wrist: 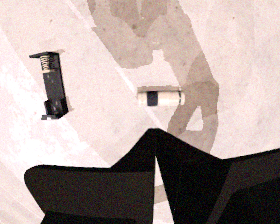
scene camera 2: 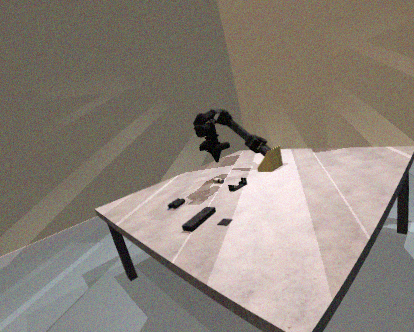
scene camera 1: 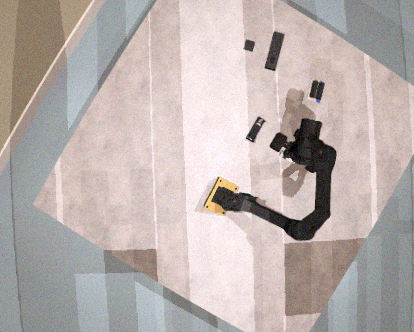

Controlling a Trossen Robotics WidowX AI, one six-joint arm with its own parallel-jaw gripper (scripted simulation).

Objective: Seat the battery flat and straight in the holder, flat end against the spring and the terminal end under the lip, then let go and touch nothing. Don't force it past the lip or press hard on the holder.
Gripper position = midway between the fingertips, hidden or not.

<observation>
The gripper (wrist: 153,133) is shut, with nothing in its grasp. Further things: a battery (wrist: 171,97).
</observation>
